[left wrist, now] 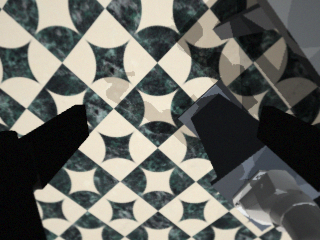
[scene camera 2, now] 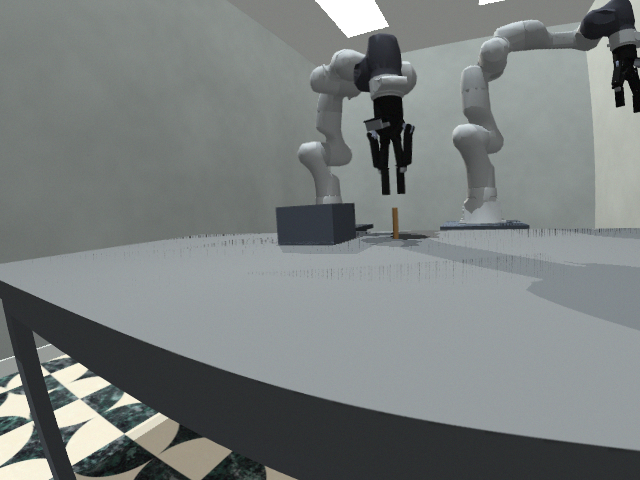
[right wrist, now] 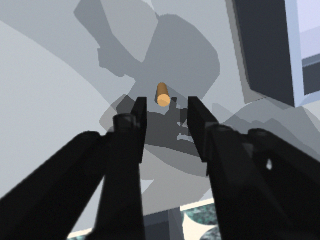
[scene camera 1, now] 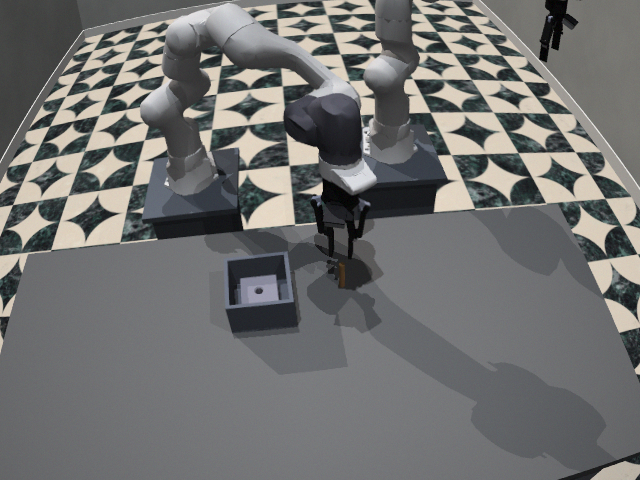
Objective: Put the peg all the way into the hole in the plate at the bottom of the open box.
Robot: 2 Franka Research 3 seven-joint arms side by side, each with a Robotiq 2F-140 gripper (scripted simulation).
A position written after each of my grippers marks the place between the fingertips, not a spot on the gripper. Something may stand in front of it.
Observation:
I see my left gripper (left wrist: 173, 121), my right gripper (scene camera 2: 393, 194), a dark blue-grey box (scene camera 1: 279, 314) and a pale plate (scene camera 1: 262, 288).
The dark blue-grey box is seen too in scene camera 2 (scene camera 2: 325, 224). My right gripper also shows in the right wrist view (right wrist: 167, 110) and in scene camera 1 (scene camera 1: 341, 254). The left wrist view does not show the dark blue-grey box: it is out of frame. The left wrist view misses the pale plate: it is out of frame.

